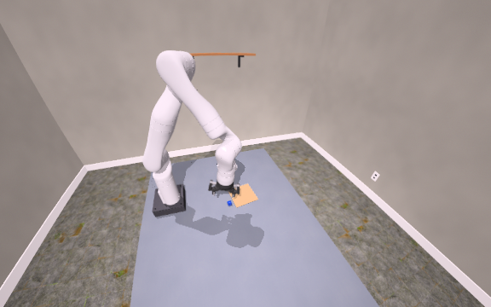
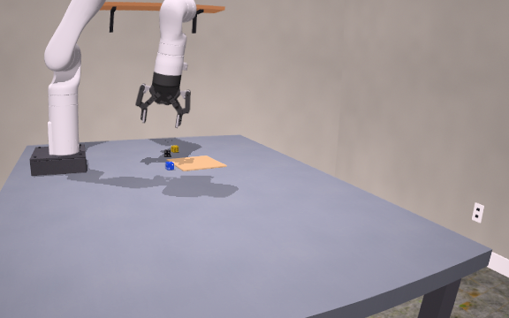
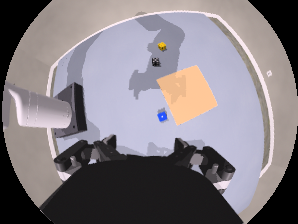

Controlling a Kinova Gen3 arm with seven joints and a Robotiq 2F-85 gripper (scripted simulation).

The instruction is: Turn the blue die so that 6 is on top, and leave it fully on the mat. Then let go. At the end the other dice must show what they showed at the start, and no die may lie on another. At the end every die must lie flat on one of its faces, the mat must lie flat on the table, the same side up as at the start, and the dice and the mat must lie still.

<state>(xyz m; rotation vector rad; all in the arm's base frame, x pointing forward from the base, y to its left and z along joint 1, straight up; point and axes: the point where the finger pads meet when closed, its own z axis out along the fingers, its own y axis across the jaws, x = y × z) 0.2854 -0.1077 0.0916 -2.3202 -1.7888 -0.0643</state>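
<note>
Right now my hand is 3 cm short of the blue die, 4 cm to the right of it and 13 cm above it. The rest, counted from my hand: black die 5 cm ahead, 21 cm to the left, 13 cm below; mat 12 cm ahead, 9 cm to the left, 14 cm below; yellow die 9 cm ahead, 27 cm to the left, 13 cm below.
</note>
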